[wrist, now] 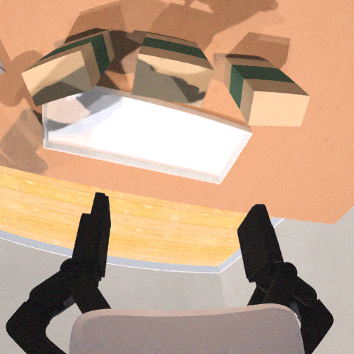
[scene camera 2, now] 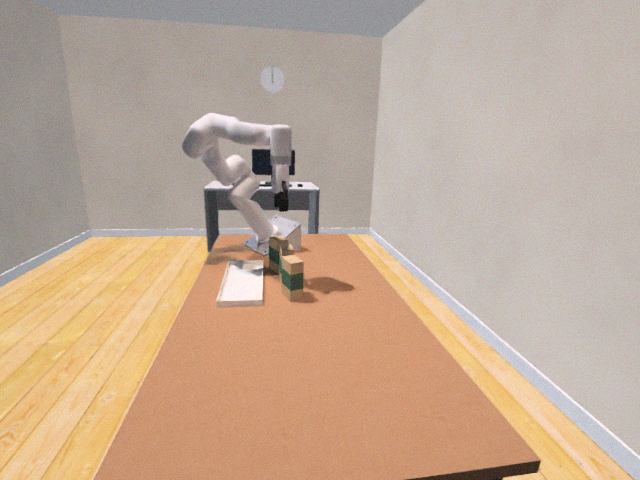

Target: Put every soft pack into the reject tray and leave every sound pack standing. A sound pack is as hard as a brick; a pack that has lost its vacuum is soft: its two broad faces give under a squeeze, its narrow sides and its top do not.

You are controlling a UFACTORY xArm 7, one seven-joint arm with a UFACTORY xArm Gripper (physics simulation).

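Seen in the pictures: gripper, between the fingertips: [scene camera 2: 281, 209]; arm's base, origin of its link: [scene camera 2: 267, 234].
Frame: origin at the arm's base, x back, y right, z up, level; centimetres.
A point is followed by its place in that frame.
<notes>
Three upright tan packs with green bands stand in a row along the tray's long side. In the wrist view the left pack [wrist: 60, 75] [scene camera 2: 274, 258] {z -0.9, x -34.3, y -5.5 cm} is turned at an angle and partly shaded, the middle pack [wrist: 172, 77] faces the tray, and the right pack [wrist: 277, 107] [scene camera 2: 292, 280] {z 1.2, x -62.9, y -13.4 cm} is nearest the scene camera. The middle pack is mostly hidden in the scene view. The white reject tray [scene camera 2: 240, 303] {z -5.6, x -66.5, y 3.8 cm} [wrist: 132, 163] lies flat and holds no pack. My gripper [scene camera 2: 282, 202] {z 22.5, x -45.8, y -8.8 cm} [wrist: 180, 213] is open and empty, high above the table and the packs. Softness cannot be seen.
The brown table [scene camera 2: 310, 372] {z -6.6, x -100.9, y -18.1 cm} [wrist: 320, 170] runs toward the scene camera. The arm's base plate [scene camera 2: 289, 227] {z 5.0, x -3.5, y -11.2 cm} is at the table's far end, behind the packs. A grey desk [scene camera 2: 237, 201] with a monitor [scene camera 2: 262, 161] stands beyond. Wooden floor [scene camera 2: 62, 351] lies beside the table.
</notes>
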